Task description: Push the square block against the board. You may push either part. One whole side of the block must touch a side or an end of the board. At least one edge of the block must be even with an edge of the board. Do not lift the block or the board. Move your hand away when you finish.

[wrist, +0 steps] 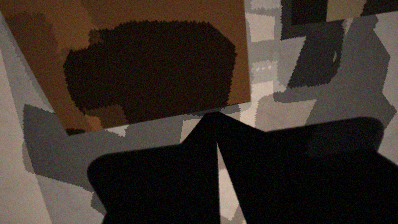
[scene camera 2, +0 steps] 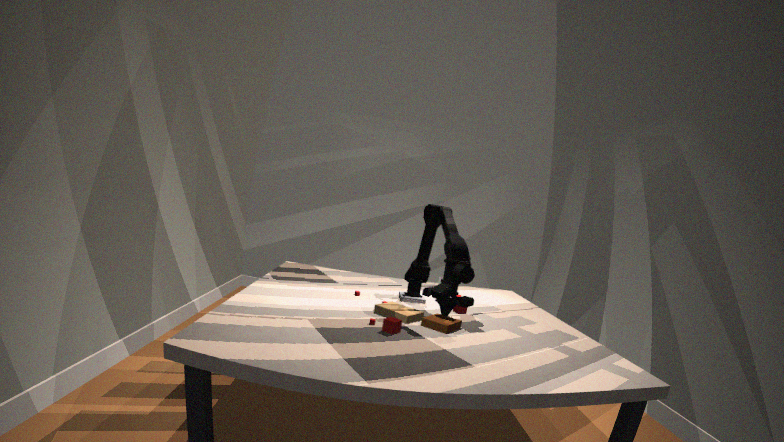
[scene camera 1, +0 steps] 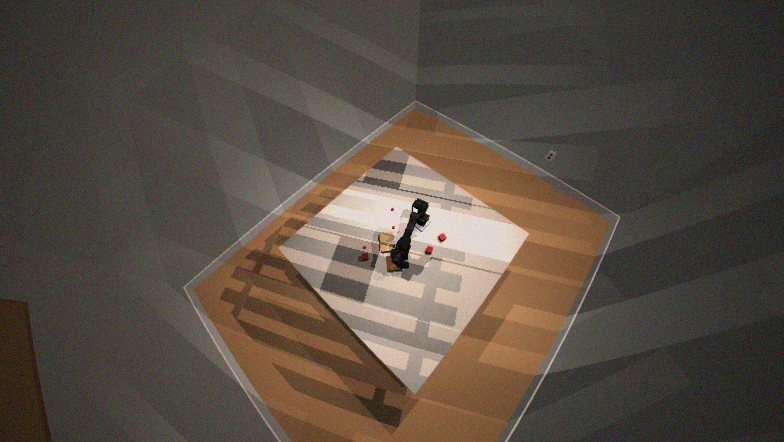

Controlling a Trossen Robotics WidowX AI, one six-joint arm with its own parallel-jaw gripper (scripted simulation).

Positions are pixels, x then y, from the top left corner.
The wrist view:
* my gripper: 212, 118
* square block: 98, 72
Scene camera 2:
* my gripper: 443, 319
